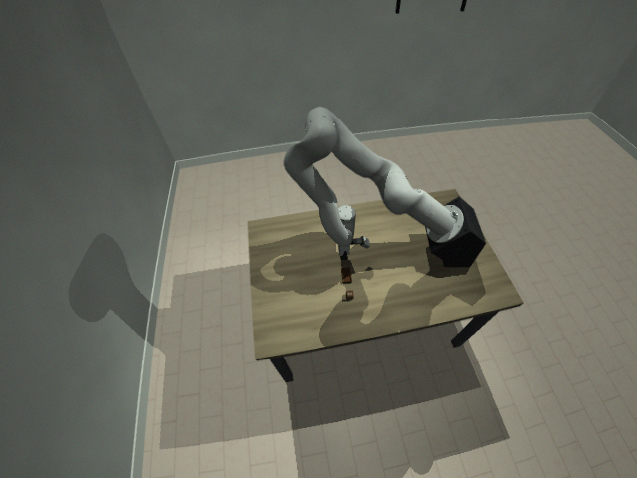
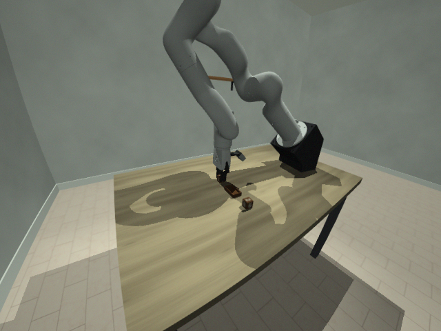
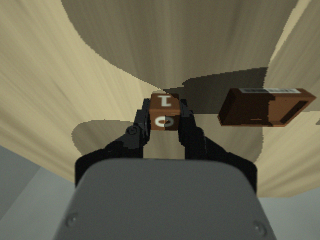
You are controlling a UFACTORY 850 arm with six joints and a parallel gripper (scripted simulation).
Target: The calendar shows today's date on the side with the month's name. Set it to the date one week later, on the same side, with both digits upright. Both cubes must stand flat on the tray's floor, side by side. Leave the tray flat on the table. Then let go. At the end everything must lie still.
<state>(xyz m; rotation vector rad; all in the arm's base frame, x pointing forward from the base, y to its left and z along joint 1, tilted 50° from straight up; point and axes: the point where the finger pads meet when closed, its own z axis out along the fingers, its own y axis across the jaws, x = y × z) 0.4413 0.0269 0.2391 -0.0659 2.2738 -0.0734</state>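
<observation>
The brown tray is 11 cm to the left of my hand, 2 cm below it and 1 cm behind it. From my hand the other things lie so: brown digit cube: 1 cm below.
</observation>
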